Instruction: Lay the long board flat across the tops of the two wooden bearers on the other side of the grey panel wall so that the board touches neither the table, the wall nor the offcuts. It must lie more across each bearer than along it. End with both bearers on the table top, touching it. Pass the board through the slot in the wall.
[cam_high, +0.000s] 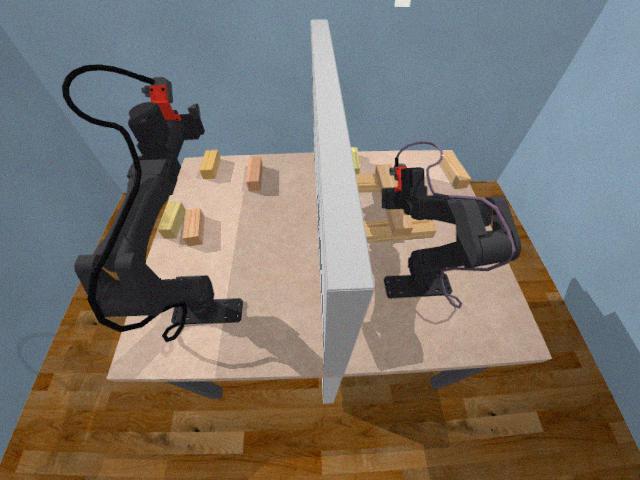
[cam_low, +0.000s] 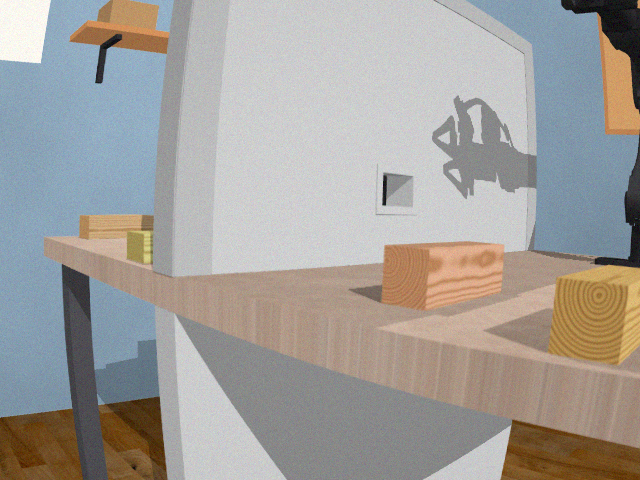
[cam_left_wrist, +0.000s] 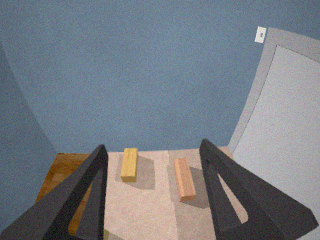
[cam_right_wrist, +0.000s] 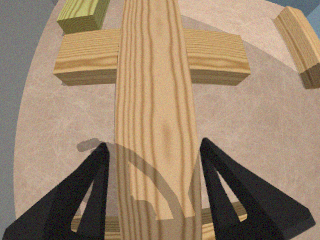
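Right now my right hand is 2 cm above the long board and 1 cm short of it. Round my right hand: orange block (49 cm to the left, 24 cm ahead, 5 cm below); then yellow block (68 cm to the left, 33 cm ahead, 5 cm below); then yellow-green offcut (27 cm ahead, 10 cm to the left, 6 cm below).
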